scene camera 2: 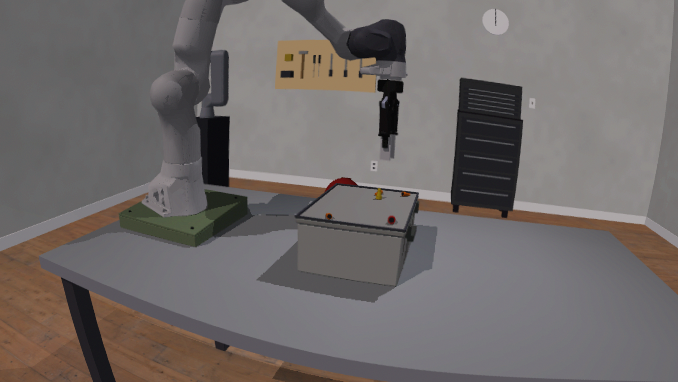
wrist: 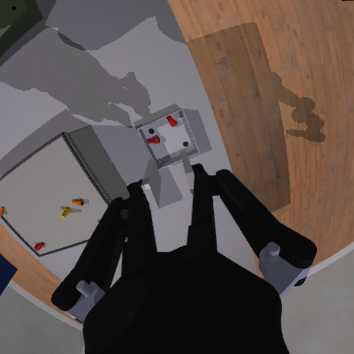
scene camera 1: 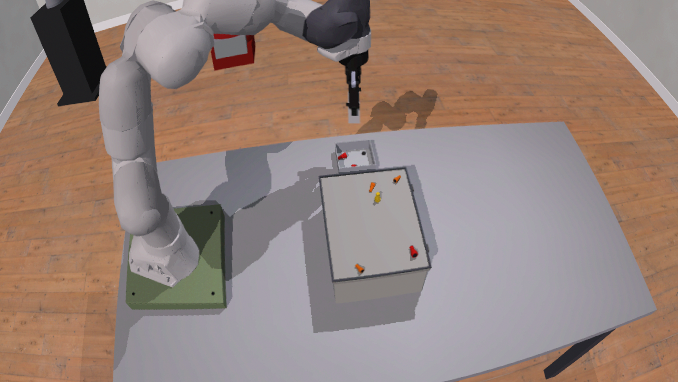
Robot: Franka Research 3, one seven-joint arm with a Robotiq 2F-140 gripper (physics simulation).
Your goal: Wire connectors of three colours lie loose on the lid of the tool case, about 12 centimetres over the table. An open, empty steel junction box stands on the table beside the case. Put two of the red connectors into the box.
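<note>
Two red connectors lie inside the steel junction box [scene camera 1: 372,154] [wrist: 176,158]: one red connector [scene camera 1: 342,156] [wrist: 171,121] toward the arm's base, the other red connector [scene camera 1: 354,165] [wrist: 153,140] by the wall nearest the case. A third red connector [scene camera 1: 413,251] [scene camera 2: 391,220] [wrist: 39,246] lies near a corner of the tool case's lid [scene camera 1: 370,230] [scene camera 2: 350,205] [wrist: 45,185]. My gripper [scene camera 1: 354,116] [scene camera 2: 387,152] [wrist: 169,164] is partly open, with nothing between its fingers, and hangs above box height. The box does not show in the scene camera 2 view.
Also on the lid are a yellow connector [scene camera 1: 377,198] [scene camera 2: 379,194] [wrist: 66,213] and orange connectors [scene camera 1: 372,186] [scene camera 1: 396,179] [scene camera 1: 359,268]. The case [scene camera 1: 380,290] [scene camera 2: 350,255] stands right beside the box. The arm's green base plate [scene camera 1: 175,297] [scene camera 2: 160,227] is at the table's left.
</note>
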